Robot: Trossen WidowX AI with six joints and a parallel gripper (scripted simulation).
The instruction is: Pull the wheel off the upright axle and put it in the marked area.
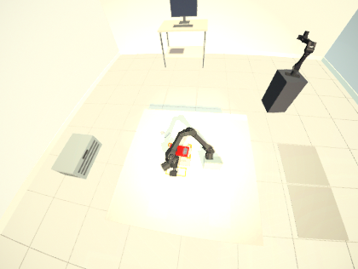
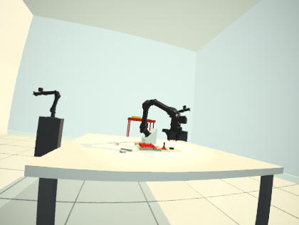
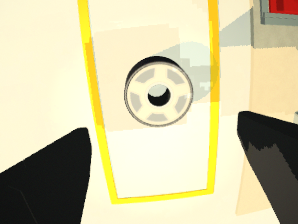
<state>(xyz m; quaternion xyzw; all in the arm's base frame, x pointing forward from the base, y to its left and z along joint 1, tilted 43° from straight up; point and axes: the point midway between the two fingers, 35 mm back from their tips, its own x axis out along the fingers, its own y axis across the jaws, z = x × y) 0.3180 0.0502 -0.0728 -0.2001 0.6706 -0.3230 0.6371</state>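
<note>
The wheel is 5 cm below my gripper tip.
</note>
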